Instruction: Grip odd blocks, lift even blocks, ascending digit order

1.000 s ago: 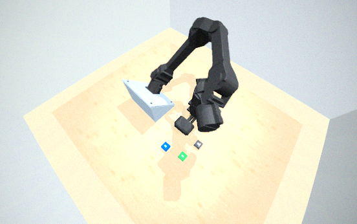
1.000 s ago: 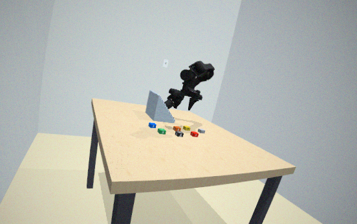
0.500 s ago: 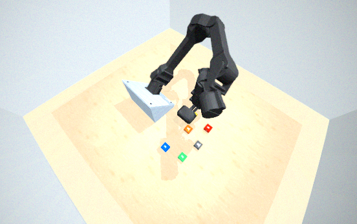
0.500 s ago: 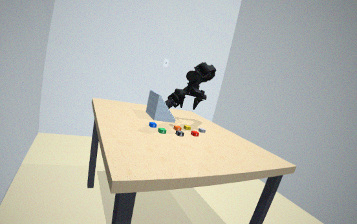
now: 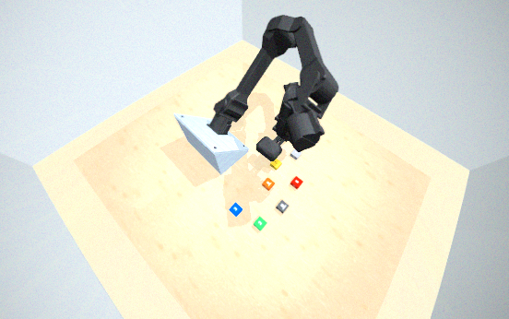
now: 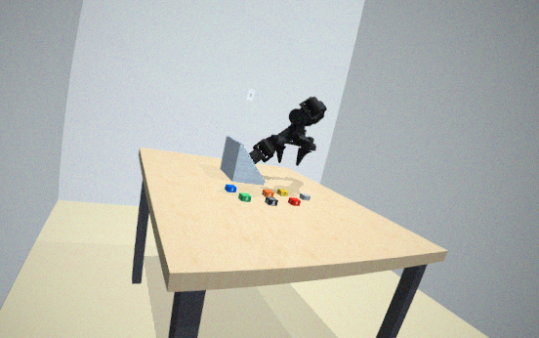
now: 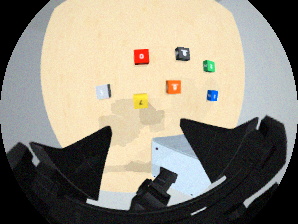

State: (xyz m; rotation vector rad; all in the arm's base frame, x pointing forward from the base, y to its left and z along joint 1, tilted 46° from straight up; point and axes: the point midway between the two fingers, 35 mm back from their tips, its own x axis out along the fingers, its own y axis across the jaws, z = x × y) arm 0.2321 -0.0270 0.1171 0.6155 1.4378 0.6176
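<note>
Now: gripper tip 120 mm above the red block and 110 mm short of it. The rest, counted from my gripper tip: orange block: 120 mm below, 80 mm to the right, 40 mm ahead; yellow block: 120 mm below; light grey block: 120 mm below, 90 mm to the left, 40 mm ahead.
</note>
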